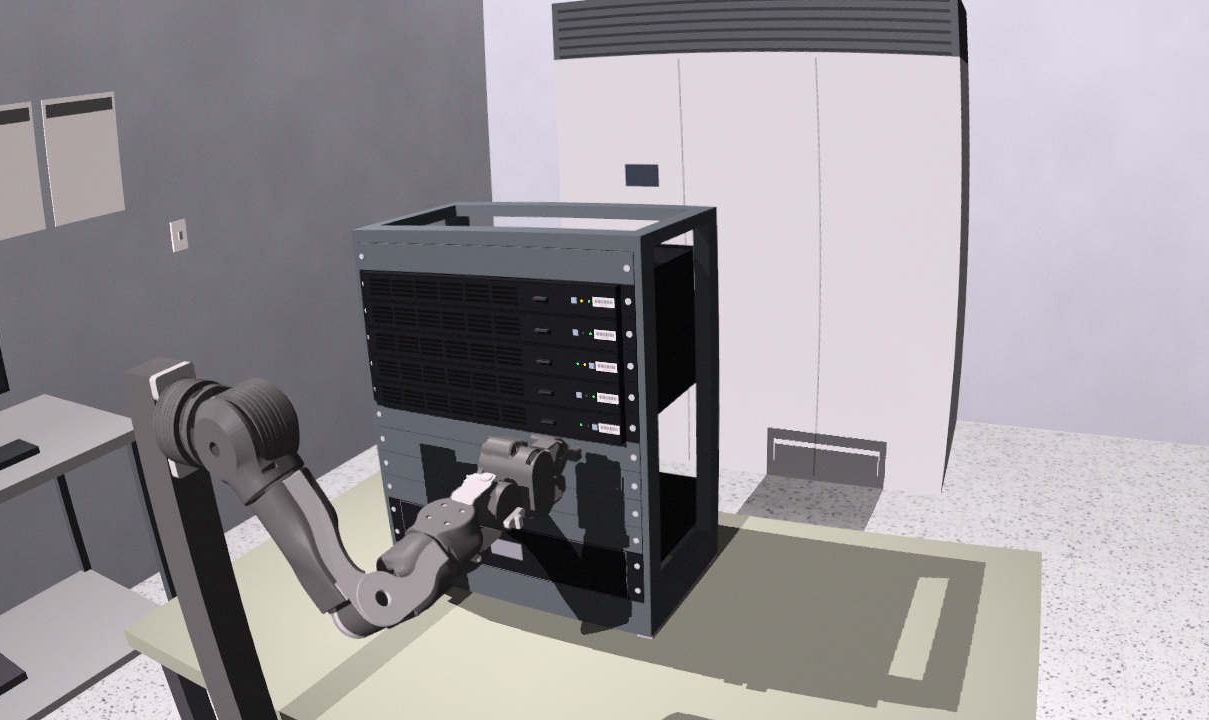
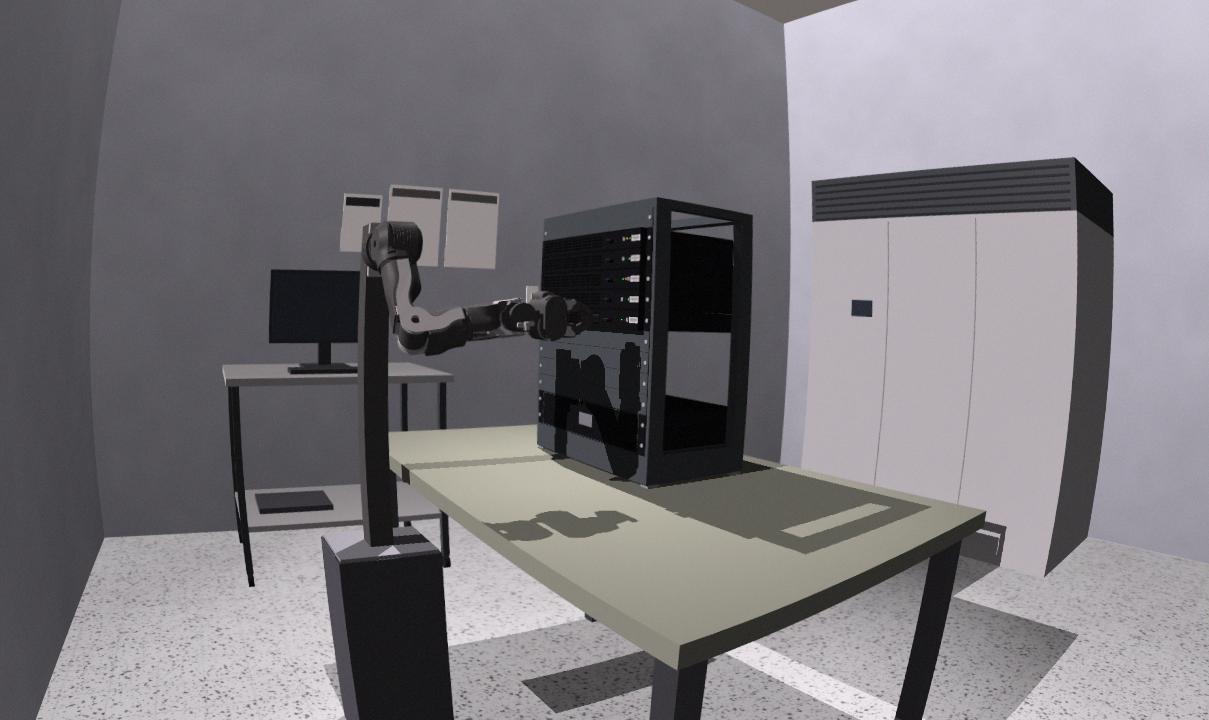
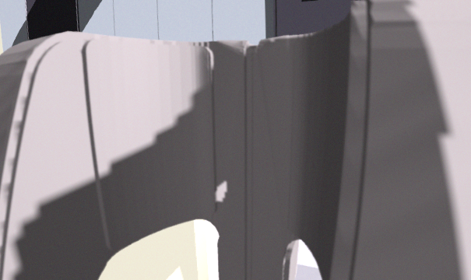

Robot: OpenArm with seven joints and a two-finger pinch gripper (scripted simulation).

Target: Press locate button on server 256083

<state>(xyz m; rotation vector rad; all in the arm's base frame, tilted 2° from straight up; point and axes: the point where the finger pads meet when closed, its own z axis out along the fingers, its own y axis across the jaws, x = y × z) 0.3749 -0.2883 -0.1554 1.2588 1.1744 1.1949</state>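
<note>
Now: the pale square button 100 mm ahead of my hand.
</note>
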